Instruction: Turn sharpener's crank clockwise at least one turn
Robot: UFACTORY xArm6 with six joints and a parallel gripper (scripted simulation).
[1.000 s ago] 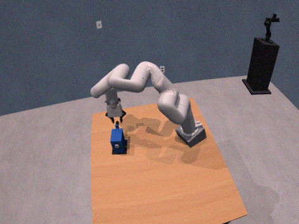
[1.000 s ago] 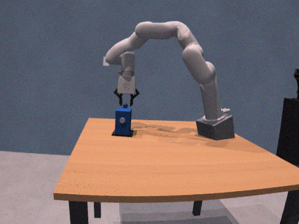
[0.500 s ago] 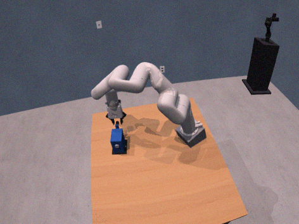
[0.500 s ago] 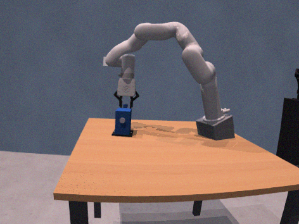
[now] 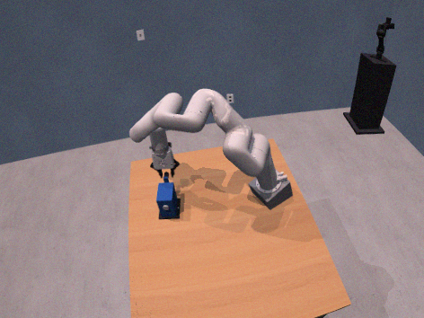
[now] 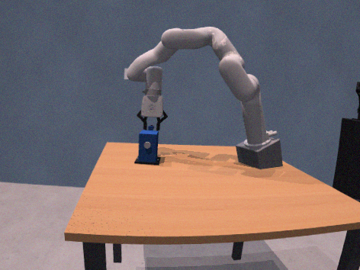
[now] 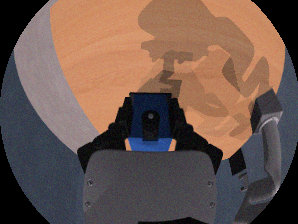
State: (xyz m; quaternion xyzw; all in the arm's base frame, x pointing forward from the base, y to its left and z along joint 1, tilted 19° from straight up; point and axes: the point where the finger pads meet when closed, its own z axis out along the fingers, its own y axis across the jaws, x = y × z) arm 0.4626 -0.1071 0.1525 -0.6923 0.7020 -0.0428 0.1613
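The crank knob lies 2 cm to the left of my hand.
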